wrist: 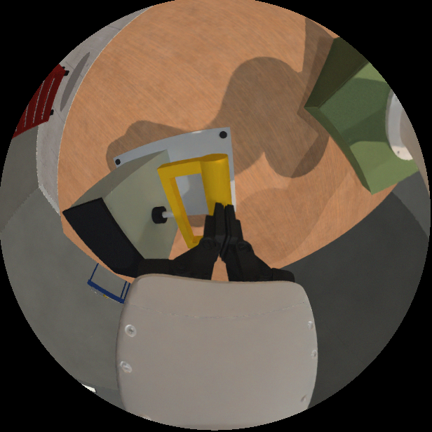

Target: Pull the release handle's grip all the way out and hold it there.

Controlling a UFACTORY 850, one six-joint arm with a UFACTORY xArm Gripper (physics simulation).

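Note:
The release handle is a yellow frame with a thick round grip (215,180) on its right side, in the middle of the wrist view. It stands out from a grey-green housing (137,205) on a light metal base plate (195,138). A black knob (159,215) on a thin rod shows at the housing's face. My gripper (220,215) is shut, its black fingertips together with nothing between them. The fingers overlap the lower end of the grip in the view and hide it. Whether they touch it I cannot tell.
The housing has a black panel (102,235) on its left. A green angular object (350,120) stands at the upper right, beside a pale rounded part. The wooden table top (175,65) ends at the left and lower right. A red slatted object (40,105) lies beyond the left edge.

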